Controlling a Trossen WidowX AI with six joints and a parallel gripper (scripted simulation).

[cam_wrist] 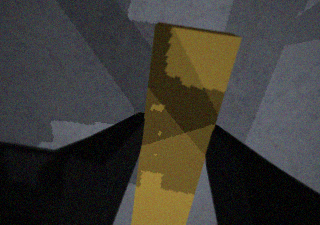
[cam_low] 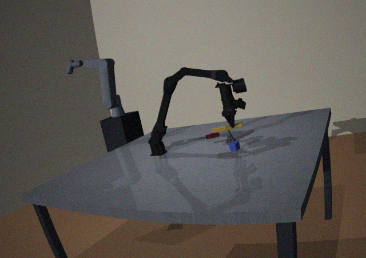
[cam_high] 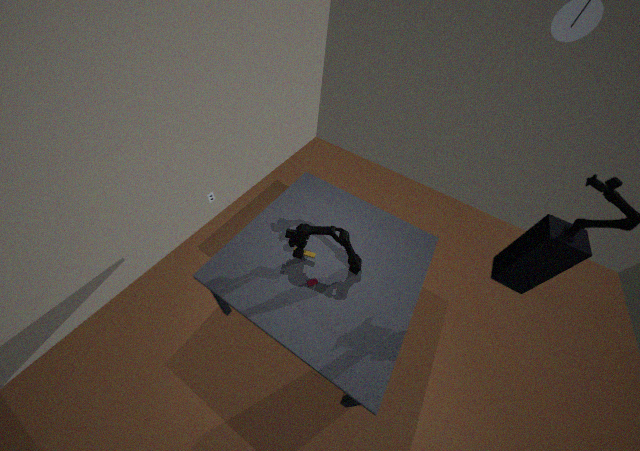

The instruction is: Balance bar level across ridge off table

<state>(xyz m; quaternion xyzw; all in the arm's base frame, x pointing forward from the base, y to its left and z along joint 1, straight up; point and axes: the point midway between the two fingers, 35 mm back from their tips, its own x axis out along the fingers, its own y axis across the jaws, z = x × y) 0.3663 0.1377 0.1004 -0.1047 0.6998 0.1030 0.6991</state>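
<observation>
The yellow bar lies 30 mm behind my gripper tip and 10 mm to the right of it. Round my gripper tip: red block: 180 mm behind, 120 mm to the left, 60 mm below; then blue cube: 60 mm ahead, 170 mm to the right, 50 mm below.
</observation>
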